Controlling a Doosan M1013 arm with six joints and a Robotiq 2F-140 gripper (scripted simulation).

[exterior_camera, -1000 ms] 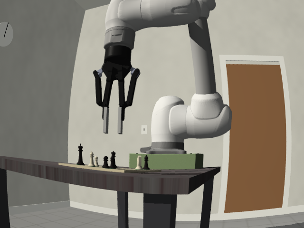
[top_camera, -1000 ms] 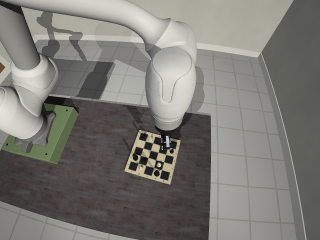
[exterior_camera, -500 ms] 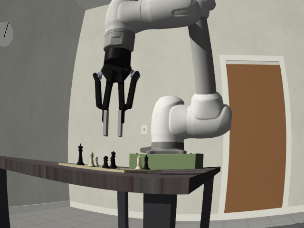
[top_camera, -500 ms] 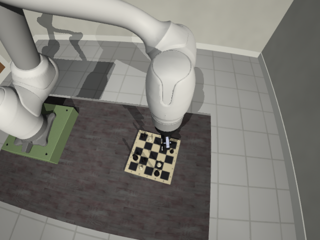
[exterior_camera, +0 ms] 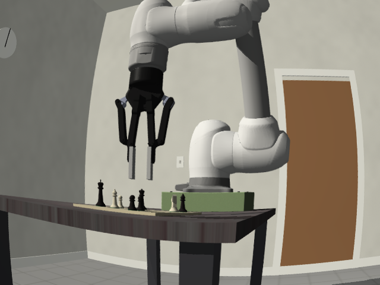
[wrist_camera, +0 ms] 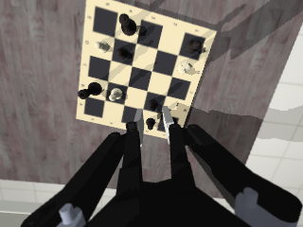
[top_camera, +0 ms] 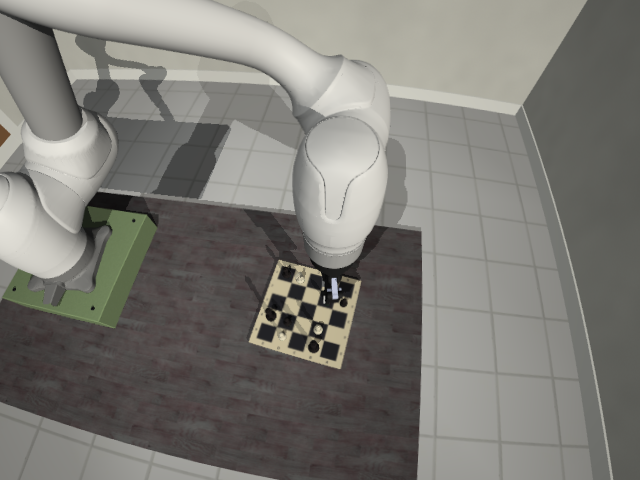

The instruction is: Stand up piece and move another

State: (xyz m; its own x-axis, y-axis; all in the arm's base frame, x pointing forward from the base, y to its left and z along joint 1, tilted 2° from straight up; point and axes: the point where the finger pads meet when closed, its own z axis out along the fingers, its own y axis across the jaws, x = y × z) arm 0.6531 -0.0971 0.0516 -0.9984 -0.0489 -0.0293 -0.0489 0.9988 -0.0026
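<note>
My hand is 10 cm above the chessboard, 5 cm past it and 2 cm to the left of it. The rest, counted from my hand: white pawn (11 cm behind, 9 cm below, 8 cm to the right).
</note>
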